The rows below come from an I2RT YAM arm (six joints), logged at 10 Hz.
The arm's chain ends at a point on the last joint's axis. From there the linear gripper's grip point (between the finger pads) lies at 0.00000 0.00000 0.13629 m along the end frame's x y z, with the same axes.
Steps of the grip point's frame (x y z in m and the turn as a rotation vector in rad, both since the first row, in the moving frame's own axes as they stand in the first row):
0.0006, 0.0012, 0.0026, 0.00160, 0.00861, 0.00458
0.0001, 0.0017, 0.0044, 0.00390, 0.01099, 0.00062
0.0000, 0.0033, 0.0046, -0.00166, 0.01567, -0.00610
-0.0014, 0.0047, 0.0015, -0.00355, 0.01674, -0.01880
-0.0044, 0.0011, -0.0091, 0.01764, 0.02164, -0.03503
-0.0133, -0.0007, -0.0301, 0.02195, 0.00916, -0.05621
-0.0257, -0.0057, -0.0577, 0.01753, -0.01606, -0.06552
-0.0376, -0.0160, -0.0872, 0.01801, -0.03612, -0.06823
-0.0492, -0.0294, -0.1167, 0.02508, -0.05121, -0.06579
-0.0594, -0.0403, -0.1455, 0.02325, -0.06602, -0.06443
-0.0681, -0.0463, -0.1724, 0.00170, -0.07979, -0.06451
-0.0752, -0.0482, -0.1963, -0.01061, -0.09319, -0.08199
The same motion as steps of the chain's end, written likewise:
-0.0006, 0.0014, 0.0026, 0.00160, 0.00861, 0.00458
-0.0014, 0.0022, 0.0044, 0.00390, 0.01099, 0.00062
-0.0021, 0.0031, 0.0046, -0.00166, 0.01567, -0.00610
-0.0037, 0.0042, 0.0015, -0.00355, 0.01674, -0.01880
-0.0073, 0.0036, -0.0090, 0.01764, 0.02164, -0.03503
-0.0145, 0.0023, -0.0301, 0.02195, 0.00916, -0.05621
-0.0234, -0.0034, -0.0577, 0.01753, -0.01606, -0.06552
-0.0326, -0.0137, -0.0871, 0.01801, -0.03612, -0.06823
-0.0421, -0.0262, -0.1165, 0.02508, -0.05121, -0.06579
-0.0503, -0.0374, -0.1452, 0.02325, -0.06602, -0.06443
-0.0572, -0.0464, -0.1720, 0.00170, -0.07979, -0.06451
-0.0626, -0.0502, -0.1957, -0.01061, -0.09319, -0.08199

